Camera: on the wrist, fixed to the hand. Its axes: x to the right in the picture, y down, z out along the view.
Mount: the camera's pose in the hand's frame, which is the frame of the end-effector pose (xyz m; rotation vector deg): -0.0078 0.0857 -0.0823 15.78 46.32 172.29
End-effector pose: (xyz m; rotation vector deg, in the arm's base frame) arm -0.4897 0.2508 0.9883 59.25 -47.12 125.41
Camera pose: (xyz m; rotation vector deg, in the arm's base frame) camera -0.5841 0.2537 0.9158 60.29 28.67 -51.65
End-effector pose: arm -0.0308 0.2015 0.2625 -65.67 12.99 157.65
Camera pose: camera 0.0145 0.1009 0.2177 19.29 -56.22 3.02
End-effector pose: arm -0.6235 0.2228 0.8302 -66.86 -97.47 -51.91
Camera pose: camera -0.5203 0.1721 0.8612 -70.96 70.42 47.03
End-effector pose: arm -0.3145 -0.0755 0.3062 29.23 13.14 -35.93
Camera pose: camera -0.2726 0.0305 0.2717 41.85 -4.38 145.15
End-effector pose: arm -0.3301 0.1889 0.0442 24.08 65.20 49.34
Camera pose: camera -0.4389 0.2257 0.0758 -63.57 -6.16 -98.10
